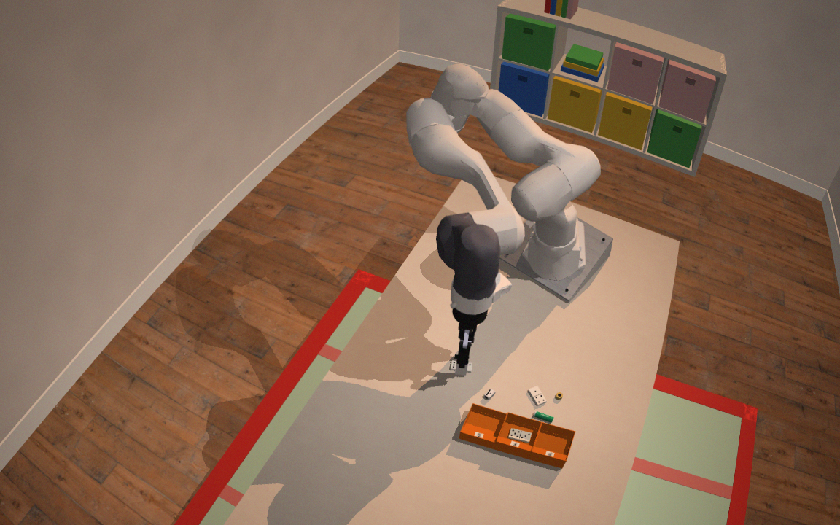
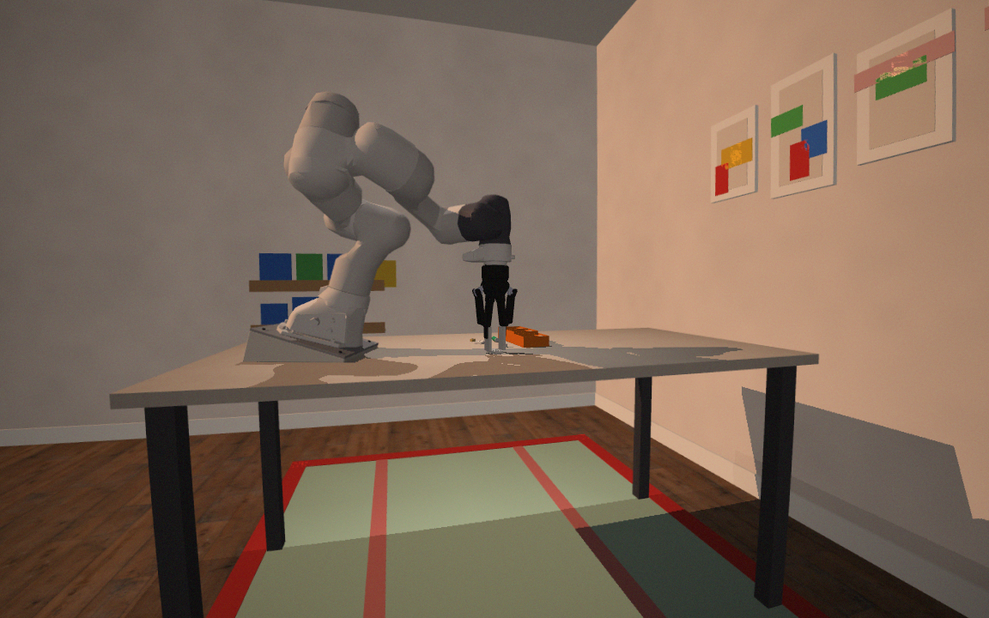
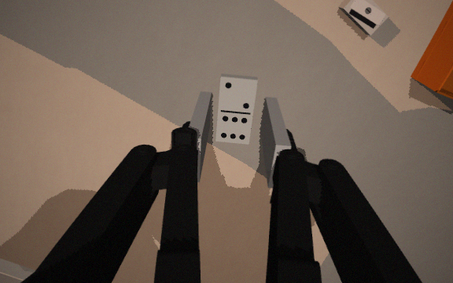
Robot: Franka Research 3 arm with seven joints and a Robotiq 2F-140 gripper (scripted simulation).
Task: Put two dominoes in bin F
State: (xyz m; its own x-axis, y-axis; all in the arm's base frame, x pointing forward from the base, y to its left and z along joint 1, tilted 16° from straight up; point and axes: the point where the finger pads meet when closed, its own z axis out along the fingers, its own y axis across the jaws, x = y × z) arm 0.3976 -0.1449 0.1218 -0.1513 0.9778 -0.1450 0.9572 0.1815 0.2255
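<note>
The orange three-compartment bin is 180 mm to the left of my hand, 160 mm ahead of it and 20 mm below it. Also, from my hand: brass nut: 250 mm to the left, 40 mm below, 20 mm ahead; then green battery: 230 mm to the left, 90 mm ahead, 30 mm below; then grey ribbed item: 80 mm to the left, 60 mm ahead, 30 mm below.
</note>
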